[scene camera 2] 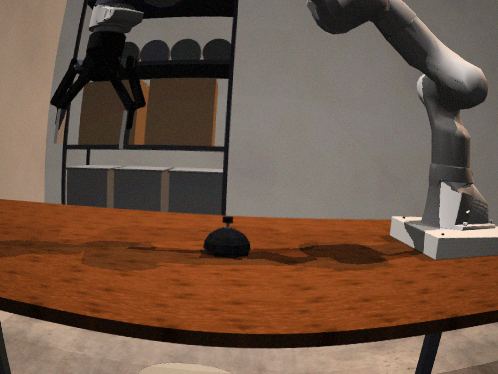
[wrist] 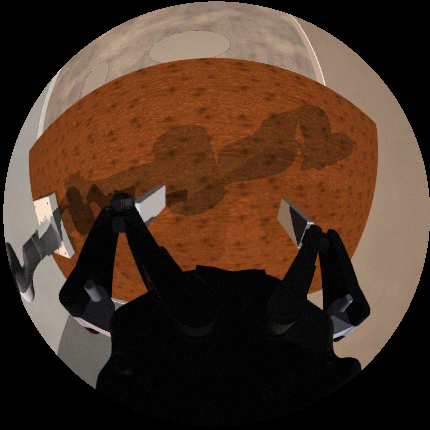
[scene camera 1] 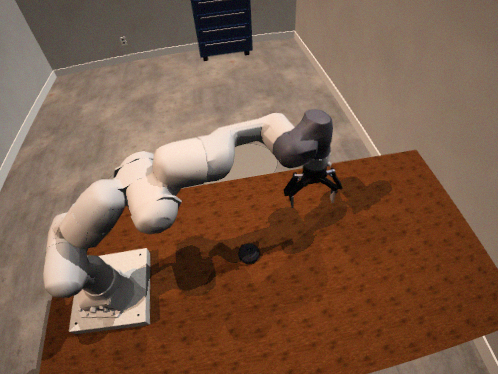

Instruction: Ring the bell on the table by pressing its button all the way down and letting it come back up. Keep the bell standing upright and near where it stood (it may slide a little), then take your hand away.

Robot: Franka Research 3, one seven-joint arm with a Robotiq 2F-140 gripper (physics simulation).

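A dark, domed bell [scene camera 1: 249,253] [scene camera 2: 227,243] stands upright on the brown wooden table [scene camera 1: 380,300] [scene camera 2: 150,300] [wrist: 240,100]. Its small black button [scene camera 2: 227,219] is raised on a short stem above the dome in scene camera 2. My gripper [scene camera 1: 312,201] [scene camera 2: 91,137] [wrist: 223,201] is wide open and empty, with its fingers pointing down. It hangs high above the table, well away from the bell: up and to the right of it in scene camera 1, up and to the left in scene camera 2. I cannot make out the bell in the wrist view, where the left finger covers part of the table.
The arm's white base plate [scene camera 1: 142,300] [scene camera 2: 410,240] sits at one end of the table. A dark shelf rack [scene camera 2: 230,125] with boxes stands behind the table in scene camera 2. A blue drawer cabinet [scene camera 1: 223,31] stands far back on the floor. Arm shadows lie across the table.
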